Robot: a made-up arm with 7 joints. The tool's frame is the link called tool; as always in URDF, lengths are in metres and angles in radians. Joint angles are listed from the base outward. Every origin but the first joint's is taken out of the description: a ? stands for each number. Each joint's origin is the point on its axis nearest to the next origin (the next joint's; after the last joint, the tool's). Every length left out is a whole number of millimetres.
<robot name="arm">
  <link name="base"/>
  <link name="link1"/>
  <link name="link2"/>
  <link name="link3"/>
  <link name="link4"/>
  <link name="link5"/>
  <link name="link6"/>
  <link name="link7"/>
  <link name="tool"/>
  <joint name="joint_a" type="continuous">
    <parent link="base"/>
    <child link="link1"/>
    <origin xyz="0 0 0.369"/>
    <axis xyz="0 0 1"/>
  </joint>
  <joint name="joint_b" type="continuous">
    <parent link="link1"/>
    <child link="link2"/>
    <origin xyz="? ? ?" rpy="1.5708 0 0"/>
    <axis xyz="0 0 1"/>
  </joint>
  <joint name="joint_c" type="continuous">
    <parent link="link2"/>
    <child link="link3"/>
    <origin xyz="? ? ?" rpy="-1.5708 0 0"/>
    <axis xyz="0 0 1"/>
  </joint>
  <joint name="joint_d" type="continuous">
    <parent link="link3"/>
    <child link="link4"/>
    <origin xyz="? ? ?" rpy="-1.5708 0 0"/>
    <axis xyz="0 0 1"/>
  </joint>
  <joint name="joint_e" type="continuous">
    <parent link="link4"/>
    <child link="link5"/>
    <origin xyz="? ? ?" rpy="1.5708 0 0"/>
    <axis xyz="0 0 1"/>
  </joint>
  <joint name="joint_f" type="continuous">
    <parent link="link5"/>
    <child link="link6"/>
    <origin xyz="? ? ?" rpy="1.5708 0 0"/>
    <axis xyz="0 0 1"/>
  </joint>
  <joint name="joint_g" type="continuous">
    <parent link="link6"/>
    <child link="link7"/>
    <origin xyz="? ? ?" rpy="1.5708 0 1.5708"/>
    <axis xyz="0 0 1"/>
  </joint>
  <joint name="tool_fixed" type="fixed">
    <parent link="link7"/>
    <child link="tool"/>
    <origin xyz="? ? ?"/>
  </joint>
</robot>
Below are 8 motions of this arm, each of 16 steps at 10 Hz.
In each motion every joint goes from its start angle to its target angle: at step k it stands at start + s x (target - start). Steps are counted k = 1, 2, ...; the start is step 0. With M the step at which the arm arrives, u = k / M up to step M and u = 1 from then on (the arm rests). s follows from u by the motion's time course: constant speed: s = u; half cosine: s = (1 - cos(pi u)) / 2; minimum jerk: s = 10 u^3 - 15 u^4 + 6 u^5.
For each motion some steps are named. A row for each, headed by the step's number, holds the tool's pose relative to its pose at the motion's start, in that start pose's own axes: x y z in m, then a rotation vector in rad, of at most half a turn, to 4 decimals.
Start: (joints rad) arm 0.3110 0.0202 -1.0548 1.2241 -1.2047 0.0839 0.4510
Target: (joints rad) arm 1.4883 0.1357 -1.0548 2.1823 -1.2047 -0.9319 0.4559
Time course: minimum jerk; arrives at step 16
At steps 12, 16:
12: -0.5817 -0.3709 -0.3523 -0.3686 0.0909 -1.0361
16: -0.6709 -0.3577 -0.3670 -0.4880 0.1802 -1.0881

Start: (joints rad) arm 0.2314 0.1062 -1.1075 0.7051 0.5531 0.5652 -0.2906
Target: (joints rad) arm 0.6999 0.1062 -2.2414 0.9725 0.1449 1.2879 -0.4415
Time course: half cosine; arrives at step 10
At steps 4, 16:
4: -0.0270 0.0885 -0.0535 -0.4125 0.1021 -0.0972
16: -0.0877 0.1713 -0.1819 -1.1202 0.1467 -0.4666

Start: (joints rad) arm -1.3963 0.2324 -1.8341 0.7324 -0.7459 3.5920 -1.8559
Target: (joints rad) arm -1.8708 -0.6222 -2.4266 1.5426 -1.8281 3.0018 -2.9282
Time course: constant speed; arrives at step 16
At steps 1, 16:
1: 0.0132 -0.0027 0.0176 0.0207 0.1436 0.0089
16: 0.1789 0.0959 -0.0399 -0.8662 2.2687 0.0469

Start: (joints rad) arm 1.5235 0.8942 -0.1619 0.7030 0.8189 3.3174 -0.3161
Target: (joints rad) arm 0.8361 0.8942 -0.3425 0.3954 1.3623 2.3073 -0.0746
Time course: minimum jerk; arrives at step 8
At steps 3, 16:
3: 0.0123 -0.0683 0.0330 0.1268 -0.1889 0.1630
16: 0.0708 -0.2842 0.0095 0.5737 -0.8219 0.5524

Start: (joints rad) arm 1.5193 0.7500 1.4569 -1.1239 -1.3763 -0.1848 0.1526
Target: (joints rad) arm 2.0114 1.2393 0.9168 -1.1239 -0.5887 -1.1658 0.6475
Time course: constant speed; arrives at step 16
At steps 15, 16:
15: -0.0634 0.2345 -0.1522 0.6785 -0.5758 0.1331
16: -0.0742 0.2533 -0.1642 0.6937 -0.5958 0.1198

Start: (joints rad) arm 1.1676 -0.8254 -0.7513 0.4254 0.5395 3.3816 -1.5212
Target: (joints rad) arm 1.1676 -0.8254 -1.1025 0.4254 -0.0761 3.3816 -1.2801
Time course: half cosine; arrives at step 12
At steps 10, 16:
10: -0.0184 -0.0150 0.1105 0.1079 0.8761 0.2866
16: -0.0164 -0.0158 0.1174 0.1262 0.9381 0.3035

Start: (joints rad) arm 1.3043 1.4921 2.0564 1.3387 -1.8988 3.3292 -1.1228
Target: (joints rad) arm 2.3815 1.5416 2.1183 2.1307 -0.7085 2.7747 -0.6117
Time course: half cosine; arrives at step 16
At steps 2, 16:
2: 0.0005 0.0105 0.0108 0.0011 -0.0277 0.0071
16: 0.1389 0.1600 0.1897 -0.0508 -0.8060 0.4054

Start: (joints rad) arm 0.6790 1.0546 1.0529 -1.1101 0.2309 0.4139 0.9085
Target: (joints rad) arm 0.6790 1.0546 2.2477 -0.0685 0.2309 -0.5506 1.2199
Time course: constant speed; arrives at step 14
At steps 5, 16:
5: 0.0610 0.2886 0.2004 -0.4205 -0.4792 0.5805
16: -0.3344 0.5169 0.4071 -0.7671 -1.8408 1.0928

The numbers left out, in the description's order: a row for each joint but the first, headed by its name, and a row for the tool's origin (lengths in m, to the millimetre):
joint_b: 0 -0.057 0
joint_c: 0 0.269 0
joint_d: 0.015 0.062 0
joint_e: -0.032 -0.526 0
joint_f: 0 -0.117 0
joint_g: 0.017 0.125 0
tool: 0 0 0

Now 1 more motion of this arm.
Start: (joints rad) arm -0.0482 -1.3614 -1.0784 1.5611 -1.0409 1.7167 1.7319
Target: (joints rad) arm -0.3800 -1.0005 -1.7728 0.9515 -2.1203 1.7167 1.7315
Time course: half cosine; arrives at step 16
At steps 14, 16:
14: 0.3010 0.3772 -0.1141 -0.8393 0.3386 -0.8550
16: 0.3064 0.3970 -0.1237 -0.8883 0.3269 -0.8921

